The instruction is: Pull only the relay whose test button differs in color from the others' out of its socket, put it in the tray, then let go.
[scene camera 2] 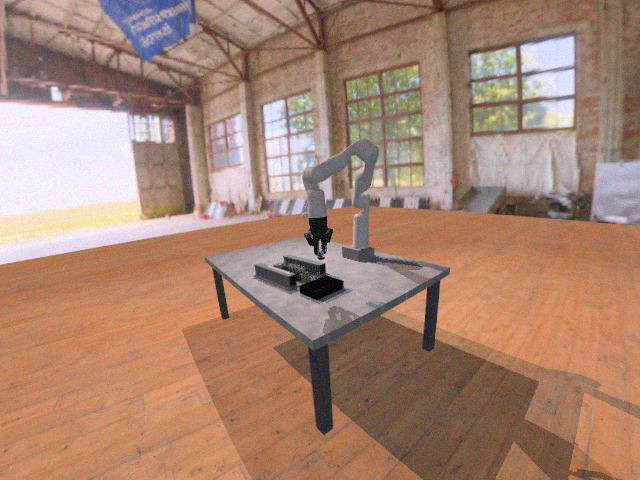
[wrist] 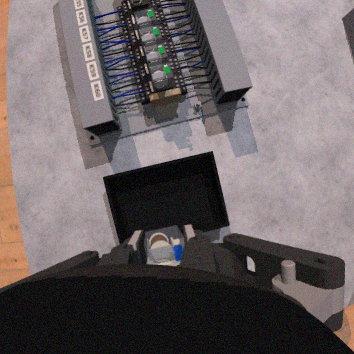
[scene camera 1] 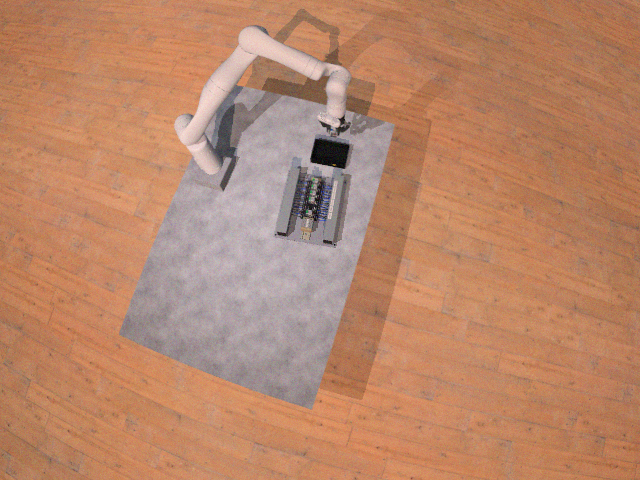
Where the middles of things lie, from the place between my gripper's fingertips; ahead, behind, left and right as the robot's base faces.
Now: the relay panel (scene camera 1: 294, 233) 1 cm behind my hand, 29 cm to the right of it and 17 cm below it.
